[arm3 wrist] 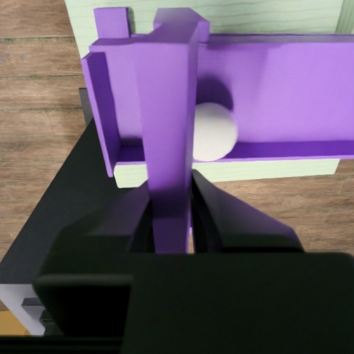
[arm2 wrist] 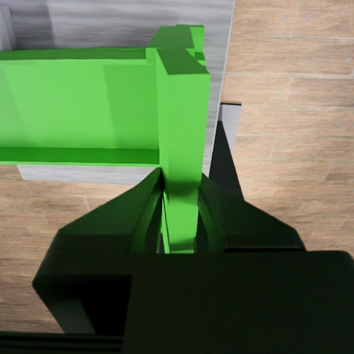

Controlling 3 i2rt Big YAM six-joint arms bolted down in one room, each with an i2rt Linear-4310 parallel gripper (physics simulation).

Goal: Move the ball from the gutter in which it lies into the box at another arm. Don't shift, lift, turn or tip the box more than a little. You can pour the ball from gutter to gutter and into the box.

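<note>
In the arm3 wrist view a white ball (arm3 wrist: 215, 132) lies inside the purple gutter (arm3 wrist: 290, 95), near its left end, just right of the handle bar. My arm3 gripper (arm3 wrist: 171, 220) is shut on the purple gutter's handle bar. In the arm2 wrist view a green gutter (arm2 wrist: 80, 105) extends to the left, and no ball shows in its visible part. My arm2 gripper (arm2 wrist: 181, 215) is shut on the green gutter's handle bar at its right end. The box does not show in these views. Arm1 is not in view.
A grey table top (arm2 wrist: 100, 20) is beneath the green gutter, with a black part (arm2 wrist: 225, 170) beside it. A pale green table top (arm3 wrist: 250, 17) is beneath the purple gutter. A large black surface (arm3 wrist: 65, 205) is at the left. Wooden floor (arm2 wrist: 290, 125) (arm3 wrist: 35, 130) shows around both.
</note>
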